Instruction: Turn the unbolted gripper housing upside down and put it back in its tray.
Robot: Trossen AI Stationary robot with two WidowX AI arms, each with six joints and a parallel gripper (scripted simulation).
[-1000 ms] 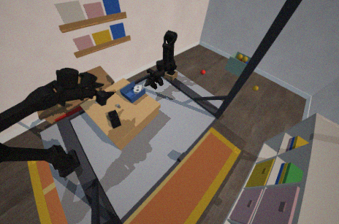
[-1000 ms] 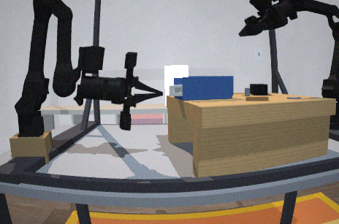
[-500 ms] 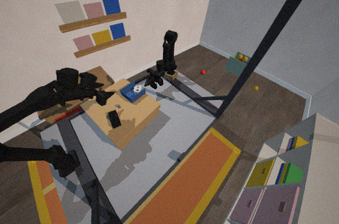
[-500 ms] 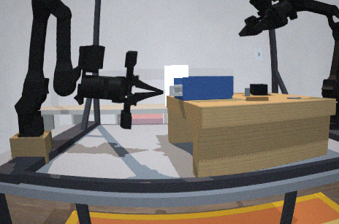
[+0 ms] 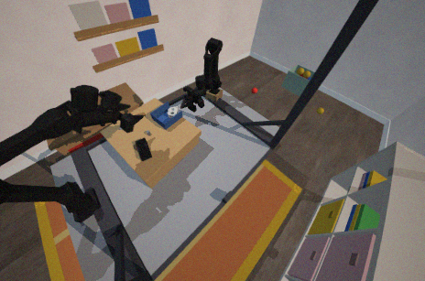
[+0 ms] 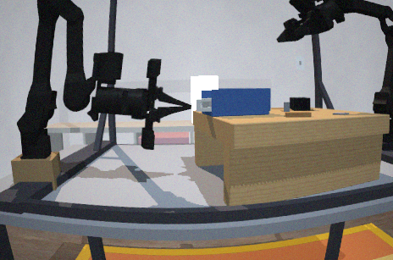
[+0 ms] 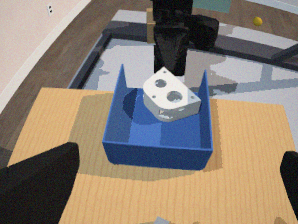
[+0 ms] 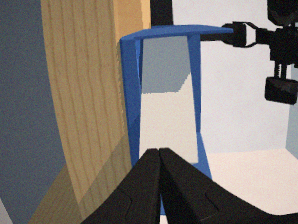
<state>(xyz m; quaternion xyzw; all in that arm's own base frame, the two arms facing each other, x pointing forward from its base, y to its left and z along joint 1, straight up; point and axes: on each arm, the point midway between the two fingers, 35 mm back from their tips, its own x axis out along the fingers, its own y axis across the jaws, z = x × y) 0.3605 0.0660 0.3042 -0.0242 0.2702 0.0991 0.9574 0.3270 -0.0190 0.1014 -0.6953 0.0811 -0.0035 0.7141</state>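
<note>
The blue tray is 15 cm to the left of my right hand and 2 cm ahead of it. The rest, counted from my right hand: wooden block (25 cm to the left, 8 cm below, 2 cm ahead).
</note>
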